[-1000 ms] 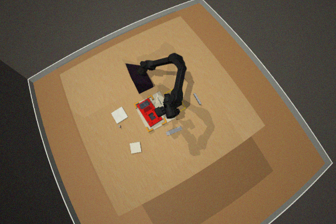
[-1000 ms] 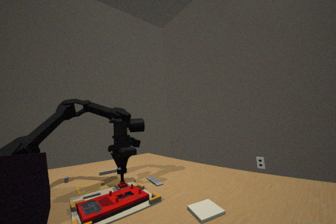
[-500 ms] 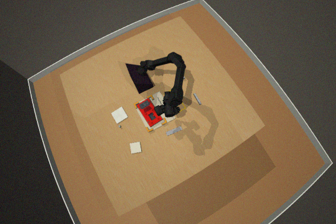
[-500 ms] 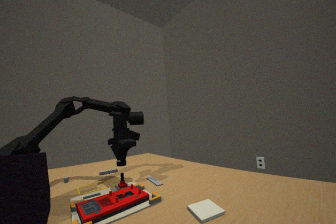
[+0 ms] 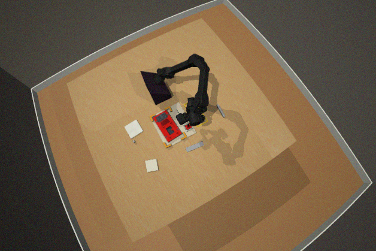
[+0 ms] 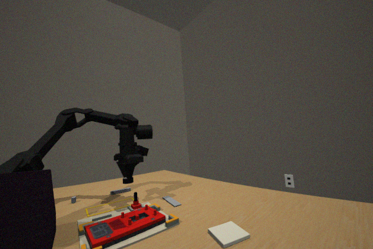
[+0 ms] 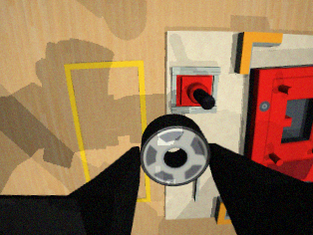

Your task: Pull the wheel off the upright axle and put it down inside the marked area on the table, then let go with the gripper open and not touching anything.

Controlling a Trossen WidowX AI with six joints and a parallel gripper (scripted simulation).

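The upright axle lies 2 cm ahead of my gripper tip, 3 cm to the right of it and 7 cm below it. Round my gripper tip: small grey block (20 cm behind, 19 cm to the left, 9 cm below); then wheel (right at my gripper tip).
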